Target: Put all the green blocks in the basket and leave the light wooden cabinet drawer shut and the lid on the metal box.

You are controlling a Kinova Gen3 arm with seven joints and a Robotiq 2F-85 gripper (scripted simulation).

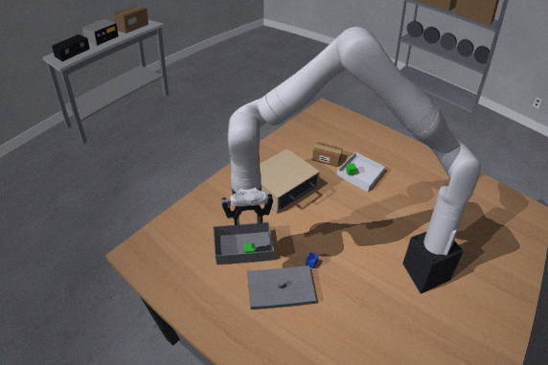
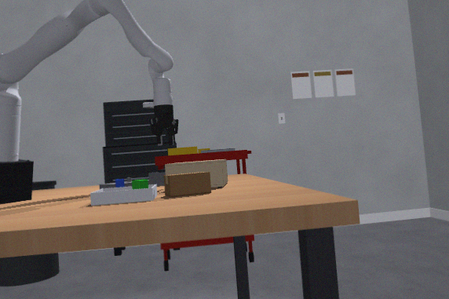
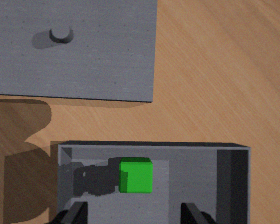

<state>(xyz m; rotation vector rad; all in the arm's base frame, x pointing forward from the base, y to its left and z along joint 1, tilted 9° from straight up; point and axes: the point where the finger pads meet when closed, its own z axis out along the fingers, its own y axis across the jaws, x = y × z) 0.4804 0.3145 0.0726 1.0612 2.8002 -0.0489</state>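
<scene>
My hand is 30 mm short of the metal box and 140 mm above it. Also, from my hand: grey lid (160 mm behind, 40 mm to the left, 150 mm below); drawer (100 mm ahead, 300 mm to the right, 130 mm below); light wooden cabinet (110 mm ahead, 300 mm to the right, 130 mm below).
</scene>
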